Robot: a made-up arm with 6 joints. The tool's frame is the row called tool.
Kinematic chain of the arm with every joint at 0, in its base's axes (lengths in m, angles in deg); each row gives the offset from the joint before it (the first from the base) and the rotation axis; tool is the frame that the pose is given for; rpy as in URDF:
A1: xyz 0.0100 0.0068 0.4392 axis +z
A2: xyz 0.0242 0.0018 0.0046 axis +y
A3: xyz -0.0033 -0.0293 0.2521 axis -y
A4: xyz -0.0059 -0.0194 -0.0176 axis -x
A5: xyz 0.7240 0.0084 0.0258 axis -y
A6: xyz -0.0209 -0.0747 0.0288 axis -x
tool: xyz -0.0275 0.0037 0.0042 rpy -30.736 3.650 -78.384
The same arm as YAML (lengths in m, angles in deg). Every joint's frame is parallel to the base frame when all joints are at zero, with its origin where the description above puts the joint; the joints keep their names.
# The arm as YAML. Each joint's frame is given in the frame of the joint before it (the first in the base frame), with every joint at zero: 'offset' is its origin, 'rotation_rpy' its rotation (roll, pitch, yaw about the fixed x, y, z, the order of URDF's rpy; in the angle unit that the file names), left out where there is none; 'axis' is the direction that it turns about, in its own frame. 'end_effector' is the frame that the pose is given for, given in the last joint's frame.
length_unit: m
angle_unit: deg
chain:
  - id: A1
    offset: [0.01, 0.0068, 0.4392]
    axis: "+z"
  - id: A2
    offset: [0.0242, 0.0018, 0.0046]
    axis: "+y"
  - id: A3
    offset: [-0.0033, -0.0293, 0.2521]
    axis: "-y"
  - id: A4
    offset: [-0.0059, -0.0194, -0.0176]
    axis: "-x"
  - id: A5
    offset: [0.724, 0.0084, 0.0258]
    axis: "-y"
  - id: A6
    offset: [-0.0209, -0.0747, 0.0288]
    axis: "-x"
end_effector:
  offset: [-0.0275, 0.0037, 0.0042]
  rotation_rpy: [-30.74, 3.65, -78.38]

